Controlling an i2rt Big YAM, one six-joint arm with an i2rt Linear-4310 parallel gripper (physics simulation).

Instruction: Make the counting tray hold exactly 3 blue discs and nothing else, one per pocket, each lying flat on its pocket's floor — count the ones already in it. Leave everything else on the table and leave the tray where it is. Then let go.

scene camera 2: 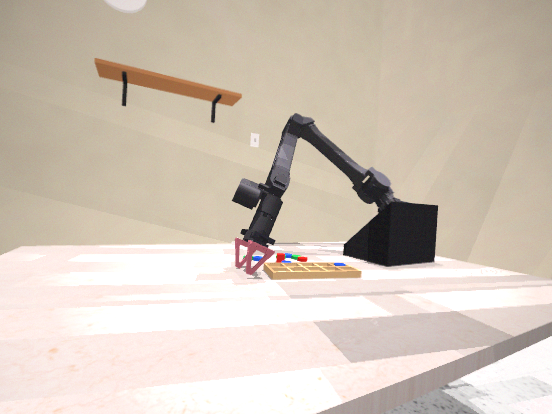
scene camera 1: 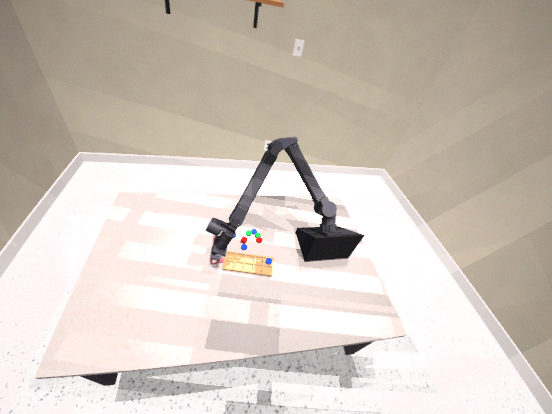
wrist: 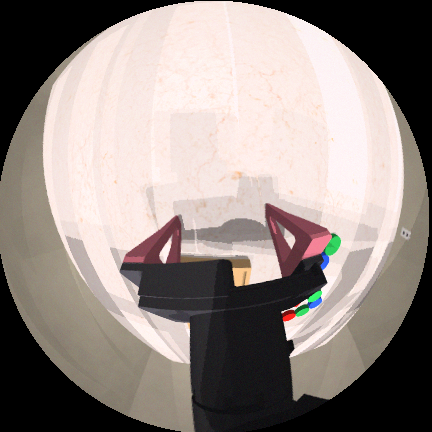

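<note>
The tan counting tray [scene camera 1: 247, 273] [scene camera 2: 317, 275] [wrist: 241, 263] has two rows of pockets. A blue disc [scene camera 1: 268, 261] [scene camera 2: 340, 264] is in the right-end pocket of its back row. Behind the tray on the table are a blue disc [scene camera 1: 244, 247] [scene camera 2: 286, 261], another blue disc [scene camera 1: 254, 231] [scene camera 2: 288, 255] and a third blue disc [scene camera 1: 234, 235] [scene camera 2: 256, 258] [wrist: 325, 261], partly hidden by the arm in scene camera 1. My gripper [scene camera 1: 216, 260] [scene camera 2: 244, 270] [wrist: 222, 213] is open and empty, low over the table just left of the tray.
Among the loose blue discs lie green discs [scene camera 1: 248, 233] [wrist: 333, 244] and red discs [scene camera 1: 259, 240] [scene camera 2: 302, 259]. One red piece [scene camera 1: 244, 240] [scene camera 2: 280, 257] looks taller than the others. The black arm base [scene camera 1: 330, 245] [scene camera 2: 411, 235] stands right of the tray.
</note>
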